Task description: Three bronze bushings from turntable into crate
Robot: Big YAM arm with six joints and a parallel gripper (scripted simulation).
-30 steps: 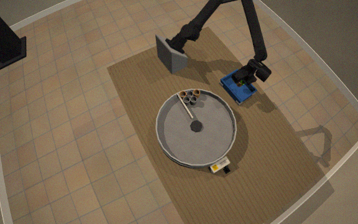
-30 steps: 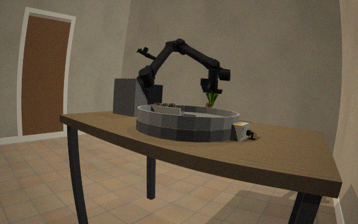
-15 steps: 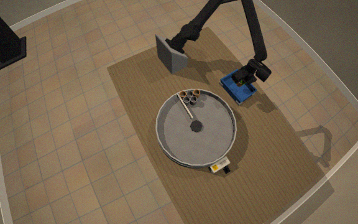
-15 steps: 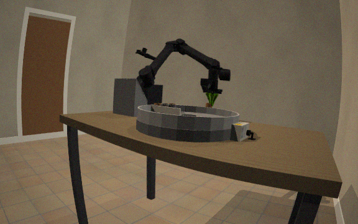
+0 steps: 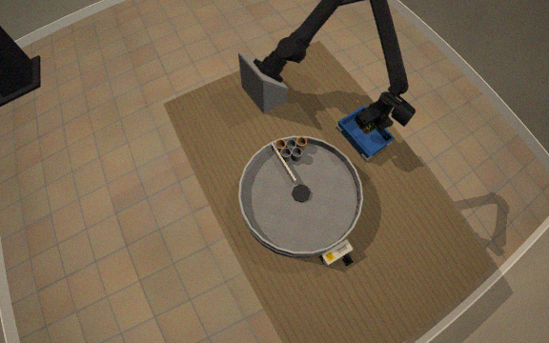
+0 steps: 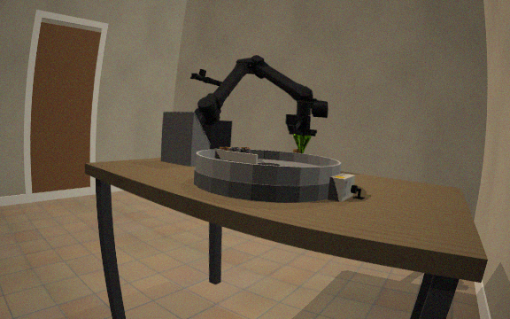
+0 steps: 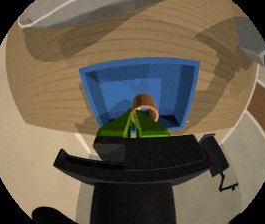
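My gripper is now 5 cm above the blue crate and 2 cm past it. Also, from my hand: grey turntable: 37 cm to the right, 10 cm ahead, 2 cm below.
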